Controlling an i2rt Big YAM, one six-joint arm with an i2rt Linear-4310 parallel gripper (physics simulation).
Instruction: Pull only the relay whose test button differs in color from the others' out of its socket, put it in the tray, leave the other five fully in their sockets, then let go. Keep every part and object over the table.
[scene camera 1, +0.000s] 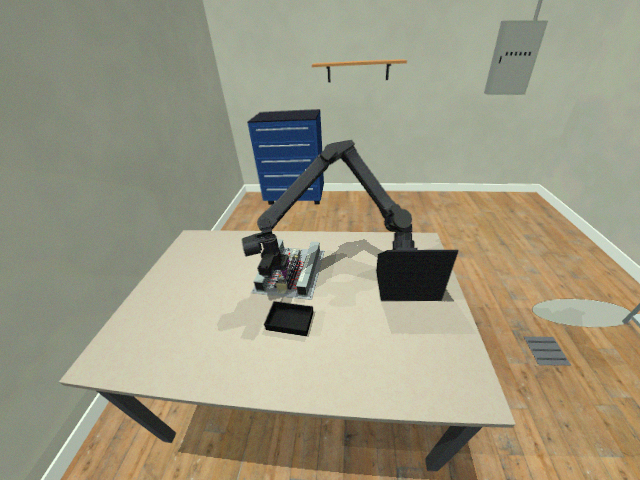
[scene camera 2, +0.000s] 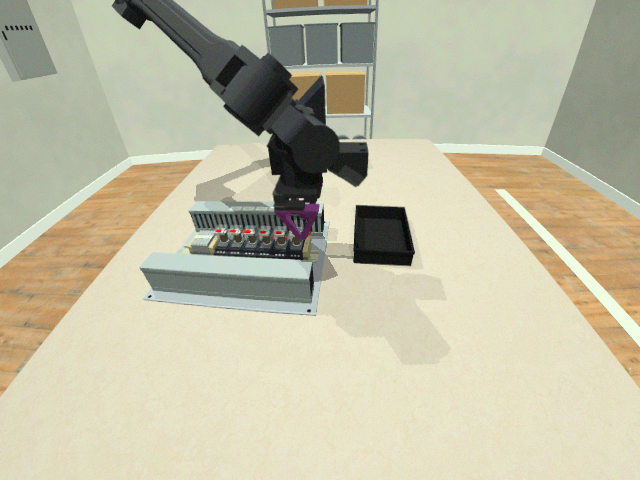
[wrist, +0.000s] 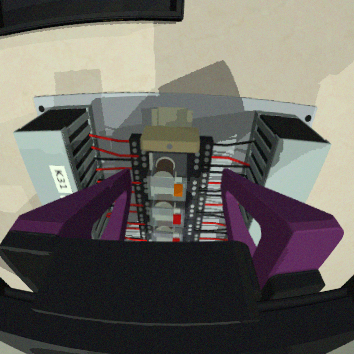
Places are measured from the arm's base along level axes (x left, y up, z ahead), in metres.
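Where they show: gripper, fingertip midpoint: (scene camera 1: 278, 277) (scene camera 2: 303, 229) (wrist: 175, 176); arm's base at its link origin: (scene camera 1: 403, 252).
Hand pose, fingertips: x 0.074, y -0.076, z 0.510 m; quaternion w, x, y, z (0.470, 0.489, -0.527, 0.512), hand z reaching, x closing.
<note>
Things, the pixels of their top centre, and the offset from my fingertips.
- relay with the orange test button, top centre: (wrist: 166, 189) (scene camera 2: 295, 230) dz -0.008, dx -0.017, dy -0.008 m
- black tray at its top centre: (scene camera 2: 382, 225) (scene camera 1: 289, 315) dz -0.064, dx +0.156, dy -0.042 m
- mounting plate at its top centre: (wrist: 170, 223) (scene camera 2: 245, 255) (scene camera 1: 290, 269) dz -0.020, dx -0.125, dy -0.075 m
- tan end block at its top centre: (wrist: 169, 146) (scene camera 2: 306, 243) dz -0.006, dx +0.003, dy -0.037 m
The relay with the orange test button (wrist: 165, 186) (scene camera 2: 297, 241) stands in the end socket of the row, nearest the tray. The neighbouring relays (wrist: 164, 216) (scene camera 2: 250, 238) have red buttons and sit in their sockets. My gripper (wrist: 175, 176) (scene camera 2: 301, 237) points down over the row and is open about halfway, with nothing held. In the wrist view its purple fingers stand left and right of the orange-button relay, with a gap on each side; fingertip height is hard to tell. One finger partly hides this relay in scene camera 2. The black tray (scene camera 1: 288, 318) (scene camera 2: 383, 235) (wrist: 90, 14) is empty.
Two grey wiring ducts (scene camera 2: 227, 277) (wrist: 300, 150) flank the relay row on the mounting plate (scene camera 2: 232, 306) (wrist: 140, 107). A tan end block (wrist: 170, 139) sits beside the end relay. Red and black wires run outside the fingers. A black upright panel (scene camera 1: 416, 275) stands near the arm's base.
</note>
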